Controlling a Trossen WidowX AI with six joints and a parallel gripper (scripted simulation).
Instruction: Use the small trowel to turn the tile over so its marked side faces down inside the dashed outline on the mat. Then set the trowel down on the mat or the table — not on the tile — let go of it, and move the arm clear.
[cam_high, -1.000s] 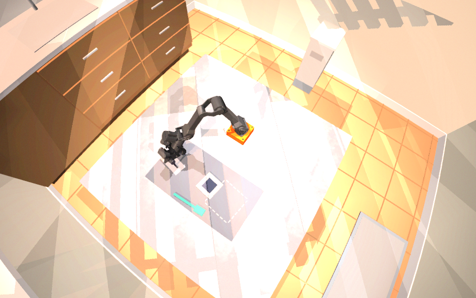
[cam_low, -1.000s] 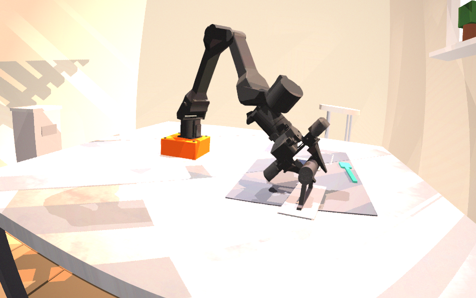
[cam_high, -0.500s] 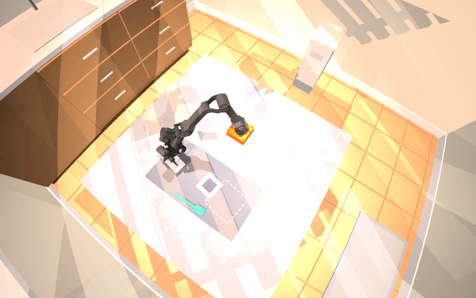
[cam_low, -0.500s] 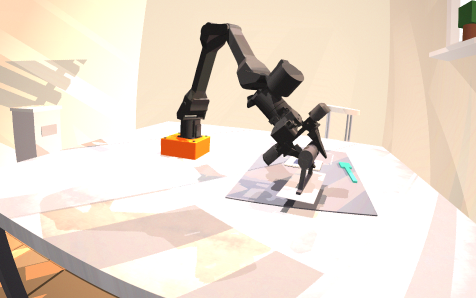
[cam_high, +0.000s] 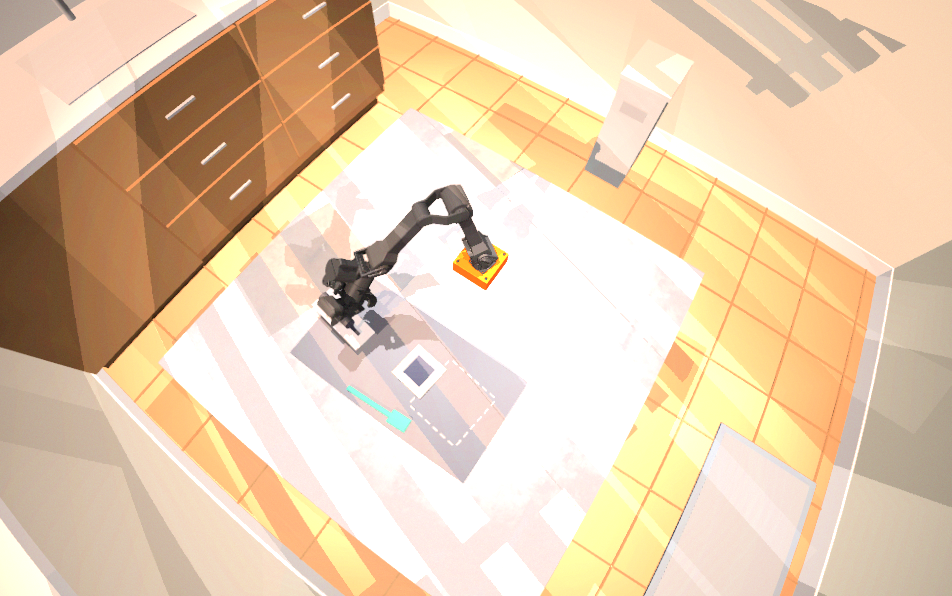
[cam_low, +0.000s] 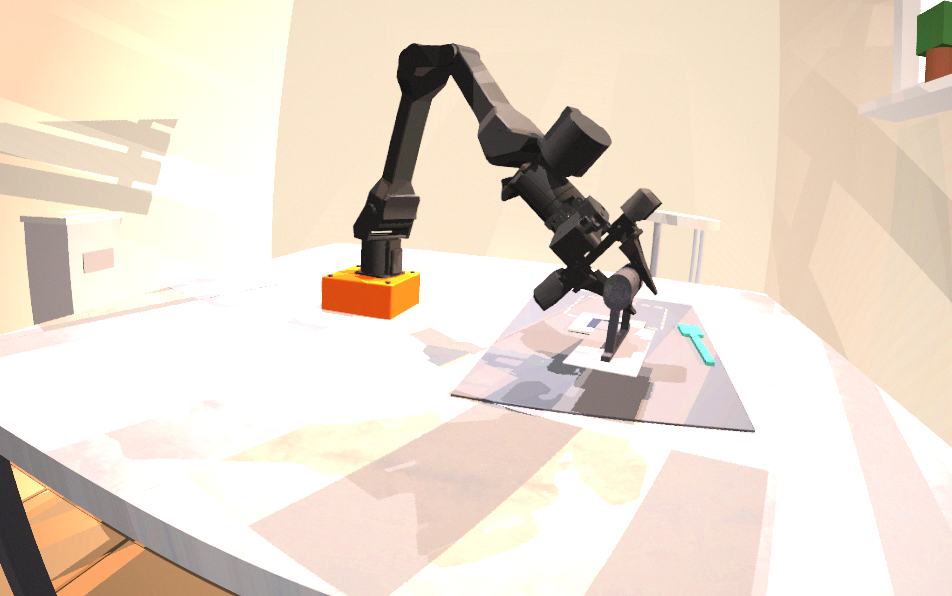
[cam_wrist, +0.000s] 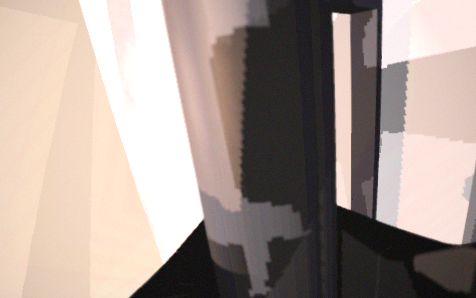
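Now: the grey mat 70 mm behind my gripper tip, 210 mm to the left of it and 120 mm below it. Also, from my gripper tip: teal trowel (60 mm ahead, 260 mm to the left, 100 mm below); then white tile (90 mm behind, 240 mm to the left, 100 mm below); then grey trowel (30 mm behind, 10 mm below).
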